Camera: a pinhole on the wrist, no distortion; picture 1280 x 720 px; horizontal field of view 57.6 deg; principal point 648.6 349.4 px. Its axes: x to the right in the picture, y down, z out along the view. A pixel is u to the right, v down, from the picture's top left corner.
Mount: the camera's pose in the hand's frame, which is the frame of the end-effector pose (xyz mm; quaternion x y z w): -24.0 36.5 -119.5 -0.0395 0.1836 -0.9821 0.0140
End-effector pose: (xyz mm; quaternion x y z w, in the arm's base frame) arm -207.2 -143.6 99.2 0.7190 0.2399 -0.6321 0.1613
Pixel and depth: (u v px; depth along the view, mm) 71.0 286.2 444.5
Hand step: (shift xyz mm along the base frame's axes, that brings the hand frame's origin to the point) -268.4 -44.3 -265.2
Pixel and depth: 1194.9 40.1 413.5
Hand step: -290.6 -181.7 135.9
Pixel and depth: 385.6 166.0 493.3
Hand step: -322.6 -121.2 -174.0
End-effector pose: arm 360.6 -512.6 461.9 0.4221 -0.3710 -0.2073 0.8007
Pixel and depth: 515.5 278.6 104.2
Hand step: 14.1 16.4 -4.8
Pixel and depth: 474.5 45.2 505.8
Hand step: -244.2 -274.8 167.3
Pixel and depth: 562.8 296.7 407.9
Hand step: -179.7 -214.5 37.7
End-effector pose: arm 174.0 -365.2 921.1 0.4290 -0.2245 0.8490 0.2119
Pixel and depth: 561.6 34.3 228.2
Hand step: 59.0 -72.5 67.0
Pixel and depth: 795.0 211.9 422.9
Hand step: 249.6 -115.8 136.0
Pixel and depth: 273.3 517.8 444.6
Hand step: 177.8 23.2 302.3
